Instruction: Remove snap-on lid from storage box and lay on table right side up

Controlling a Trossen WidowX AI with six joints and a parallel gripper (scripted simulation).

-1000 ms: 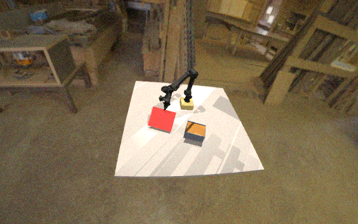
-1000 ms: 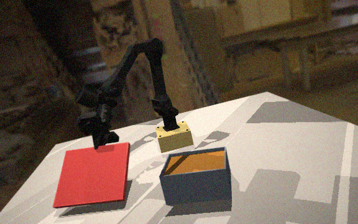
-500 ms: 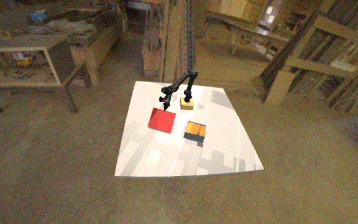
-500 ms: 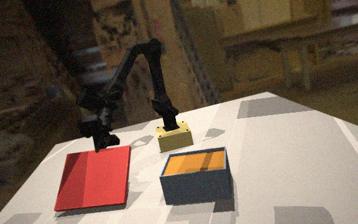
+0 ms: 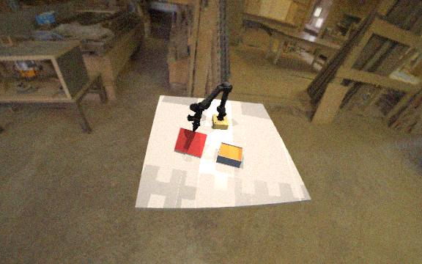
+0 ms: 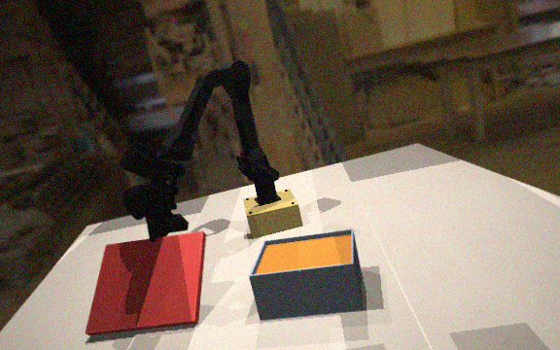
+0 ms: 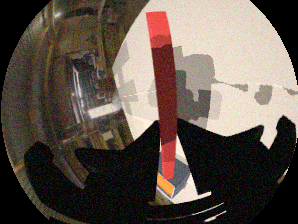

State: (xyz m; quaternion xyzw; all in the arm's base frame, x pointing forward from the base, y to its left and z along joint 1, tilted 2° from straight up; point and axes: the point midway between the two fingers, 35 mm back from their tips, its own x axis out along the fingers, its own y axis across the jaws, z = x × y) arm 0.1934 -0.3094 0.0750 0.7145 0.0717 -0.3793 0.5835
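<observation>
Now: gripper tip 6 cm short of the red lid, 3 cm to the left of it and 5 cm above it. From my gripper tip the other things lie so: blue storage box 22 cm ahead, 27 cm to the left, 8 cm below.
</observation>
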